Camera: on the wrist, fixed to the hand. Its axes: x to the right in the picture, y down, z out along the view.
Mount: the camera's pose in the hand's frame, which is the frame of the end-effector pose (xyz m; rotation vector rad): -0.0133 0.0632 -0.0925 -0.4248 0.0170 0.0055
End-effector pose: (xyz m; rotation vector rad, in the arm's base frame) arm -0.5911 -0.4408 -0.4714 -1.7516 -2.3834 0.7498
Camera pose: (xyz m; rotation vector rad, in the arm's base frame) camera -0.4989 -0.4083 -0.4151 1.7269 2.4435 -0.2127
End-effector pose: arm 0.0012 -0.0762 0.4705 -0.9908 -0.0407 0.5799
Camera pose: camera -0.0113 -0.1284 0.3713 -1.4083 -0.1508 0.5797
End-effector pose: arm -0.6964 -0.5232 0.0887 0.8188 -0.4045 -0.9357
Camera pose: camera -0.6108 -0.4504 0.0786 0.4369 -0.1816 -0.9652
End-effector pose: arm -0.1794 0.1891 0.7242 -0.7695 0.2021 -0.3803
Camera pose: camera -0.2042 0.1769 0.6148 -1.1836 0.3063 -0.3425
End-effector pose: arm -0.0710 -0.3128 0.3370 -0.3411 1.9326 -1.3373
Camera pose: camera -0.1150 -0.2147 0.3027 -0.5292 2.2238 -0.9181
